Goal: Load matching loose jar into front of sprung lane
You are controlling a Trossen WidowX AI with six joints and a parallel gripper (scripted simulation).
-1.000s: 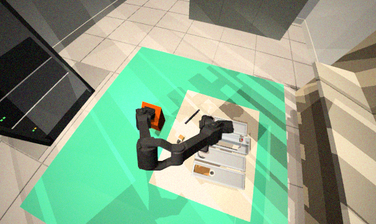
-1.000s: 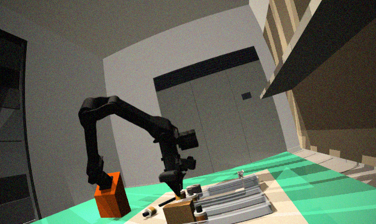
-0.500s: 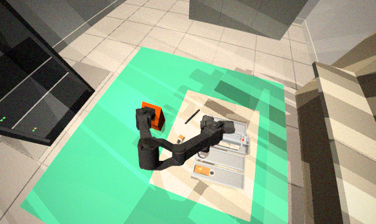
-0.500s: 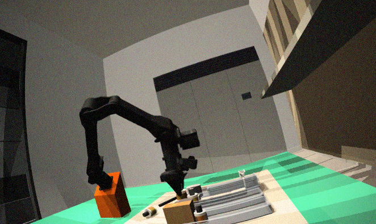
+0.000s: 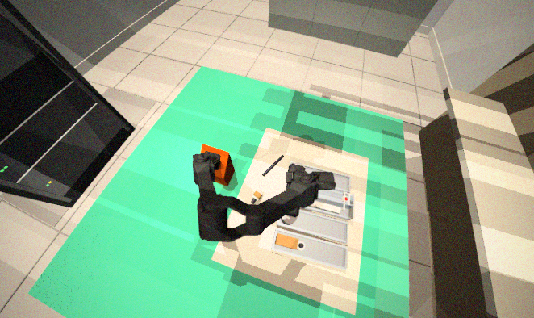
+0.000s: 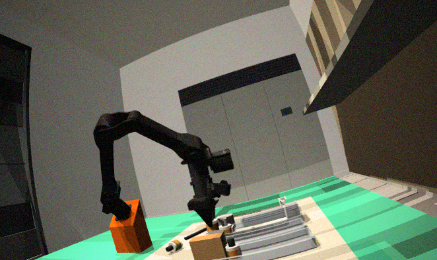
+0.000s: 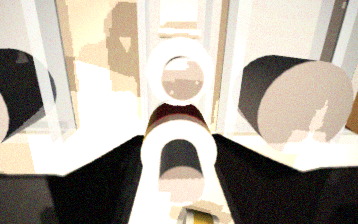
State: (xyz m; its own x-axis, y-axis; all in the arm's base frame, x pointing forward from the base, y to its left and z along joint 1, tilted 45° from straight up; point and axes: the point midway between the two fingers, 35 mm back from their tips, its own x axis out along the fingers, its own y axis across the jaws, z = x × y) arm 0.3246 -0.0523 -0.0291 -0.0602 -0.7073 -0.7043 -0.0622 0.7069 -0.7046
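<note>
Right now the grey lane rack is 15 cm ahead of my gripper tip, 4 cm below it and 3 cm to the left of it. Round my gripper tip: brown box: 17 cm to the right, 3 cm ahead, 2 cm below; pusher plate: 14 cm ahead, 4 cm to the left, 1 cm below; black rod: 13 cm to the left, 10 cm behind, 5 cm below.
</note>
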